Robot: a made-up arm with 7 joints.
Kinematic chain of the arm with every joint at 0, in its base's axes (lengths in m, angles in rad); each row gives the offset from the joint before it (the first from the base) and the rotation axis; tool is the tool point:
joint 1: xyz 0 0 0 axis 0 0.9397 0.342
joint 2: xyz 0 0 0 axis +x
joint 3: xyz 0 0 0 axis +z
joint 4: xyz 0.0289 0 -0.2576 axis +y
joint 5: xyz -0.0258 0 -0.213 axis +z
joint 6: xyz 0 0 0 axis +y
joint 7: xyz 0 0 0 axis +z
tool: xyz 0 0 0
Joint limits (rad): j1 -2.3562..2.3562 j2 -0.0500..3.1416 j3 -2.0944..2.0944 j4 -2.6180..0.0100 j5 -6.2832..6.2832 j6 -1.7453..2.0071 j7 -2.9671..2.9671
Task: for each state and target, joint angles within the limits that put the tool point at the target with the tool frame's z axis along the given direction. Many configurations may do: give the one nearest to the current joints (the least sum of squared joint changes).
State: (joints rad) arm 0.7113 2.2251 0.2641 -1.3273 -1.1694 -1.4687 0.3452
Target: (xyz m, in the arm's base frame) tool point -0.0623 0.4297 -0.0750 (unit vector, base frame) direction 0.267 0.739 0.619
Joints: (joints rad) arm 1.2815 1.6777 -0.1433 -0.9884 -0.5525 -1.7453 0.3452
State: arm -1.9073 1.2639 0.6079 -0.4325 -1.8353 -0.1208 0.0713
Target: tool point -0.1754 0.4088 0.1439 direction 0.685 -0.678 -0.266
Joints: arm -2.1980 2.0942 0.5961 -0.5586 -2.0705 0.1198 0.0713
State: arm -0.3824 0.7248 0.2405 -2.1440 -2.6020 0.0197 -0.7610
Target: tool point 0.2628 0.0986 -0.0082 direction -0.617 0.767 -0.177
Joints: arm -0.5486 1.3469 -0.4431 -2.1172 -2.7216 0.0776 -0.7610
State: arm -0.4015 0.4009 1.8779 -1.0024 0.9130 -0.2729 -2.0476
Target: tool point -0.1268 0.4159 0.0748 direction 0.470 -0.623 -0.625
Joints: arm 0.3373 1.2662 2.0944 -0.9819 1.3441 -0.1753 -2.0476
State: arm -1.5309 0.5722 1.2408 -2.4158 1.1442 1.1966 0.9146
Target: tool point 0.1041 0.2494 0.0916 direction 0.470 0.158 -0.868
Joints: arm -1.6692 0.6320 1.6125 -2.0930 1.7607 1.2181 0.9146
